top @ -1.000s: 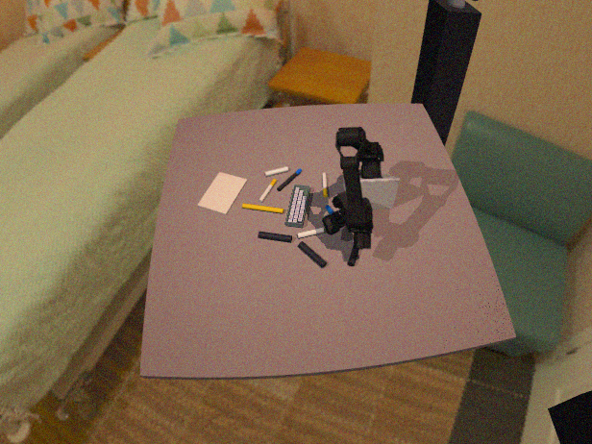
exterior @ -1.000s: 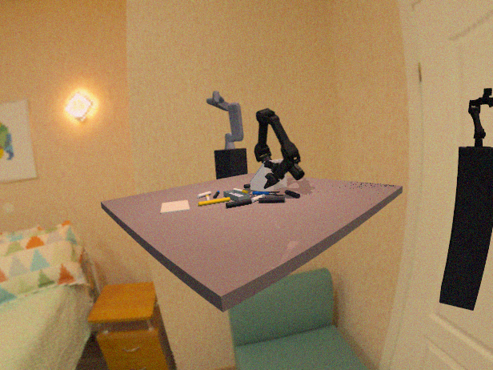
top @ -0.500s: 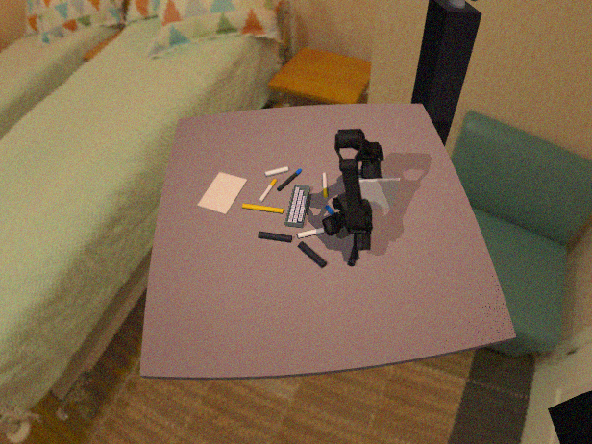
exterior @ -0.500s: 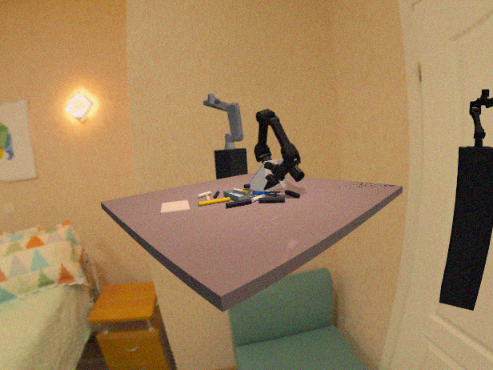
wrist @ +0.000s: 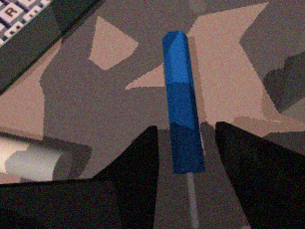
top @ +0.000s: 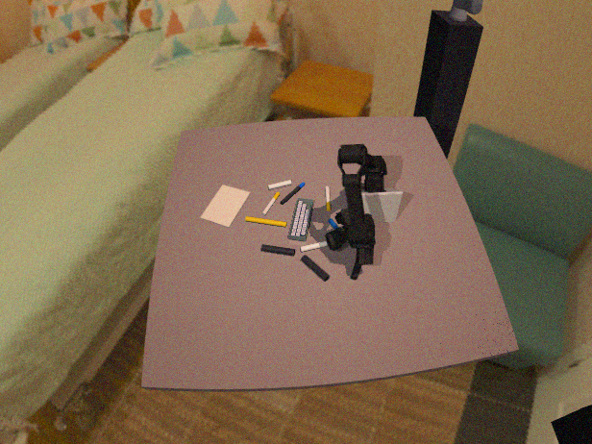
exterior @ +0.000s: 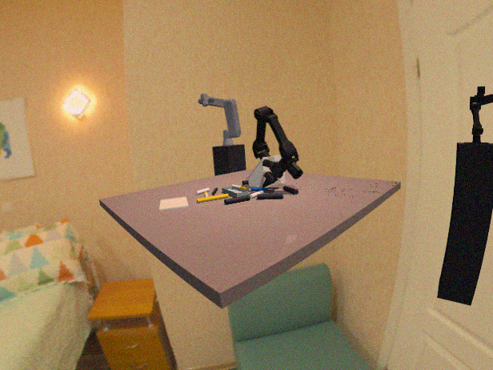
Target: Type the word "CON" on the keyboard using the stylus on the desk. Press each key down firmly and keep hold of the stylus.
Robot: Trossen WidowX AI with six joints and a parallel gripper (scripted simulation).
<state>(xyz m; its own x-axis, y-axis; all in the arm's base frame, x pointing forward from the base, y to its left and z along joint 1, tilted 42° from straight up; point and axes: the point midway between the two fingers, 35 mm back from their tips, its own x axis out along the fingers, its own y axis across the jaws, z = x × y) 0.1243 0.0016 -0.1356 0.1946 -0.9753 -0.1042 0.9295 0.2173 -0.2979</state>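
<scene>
The blue stylus lies 10 mm to the left of my gripper tip and 20 mm below it. The rest, counted from my gripper tip: yellow marker: 270 mm ahead, 100 mm to the right, 10 mm below; white card: 420 mm ahead, 220 mm to the right, 20 mm below.
</scene>
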